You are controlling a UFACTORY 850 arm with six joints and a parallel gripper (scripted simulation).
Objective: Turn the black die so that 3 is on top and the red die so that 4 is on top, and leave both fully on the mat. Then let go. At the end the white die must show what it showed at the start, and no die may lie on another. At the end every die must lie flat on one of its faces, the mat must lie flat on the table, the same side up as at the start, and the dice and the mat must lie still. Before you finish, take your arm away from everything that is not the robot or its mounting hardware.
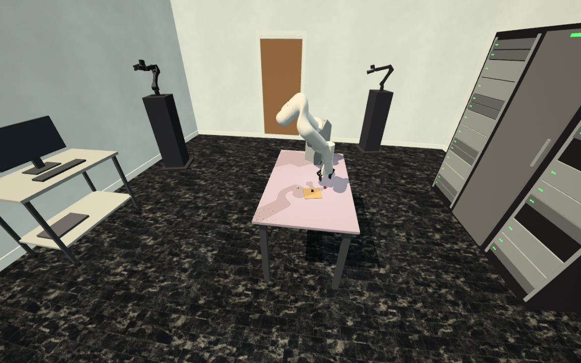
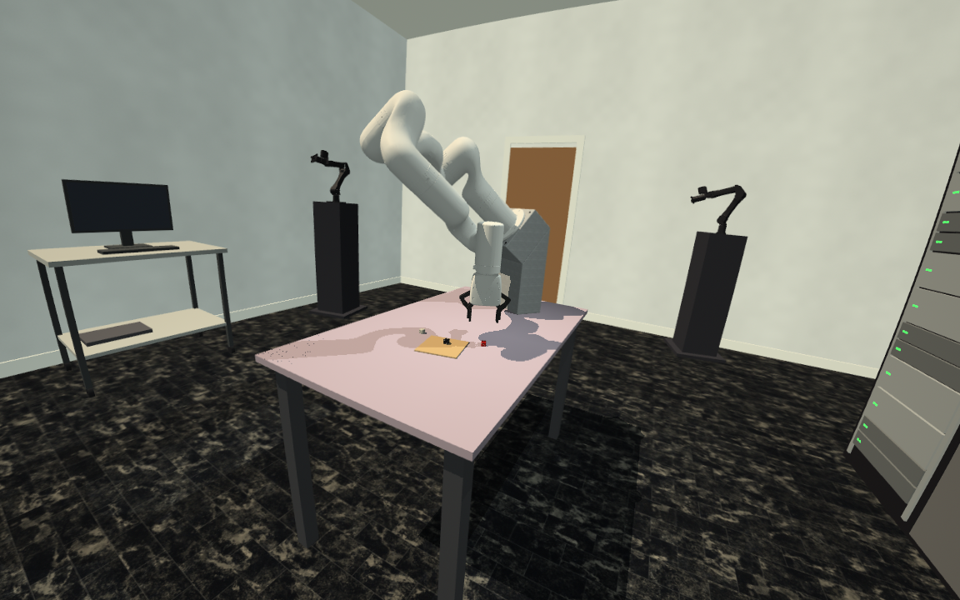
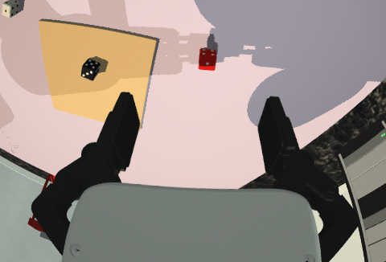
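Now: hand 9 cm above the red die and 1 cm to the right of it. The rest, counted from my hand: mat 12 cm to the right, 9 cm below, 7 cm ahead; then white die 23 cm to the right, 9 cm below, 2 cm behind; then black die 11 cm to the right, 8 cm below, 5 cm ahead.
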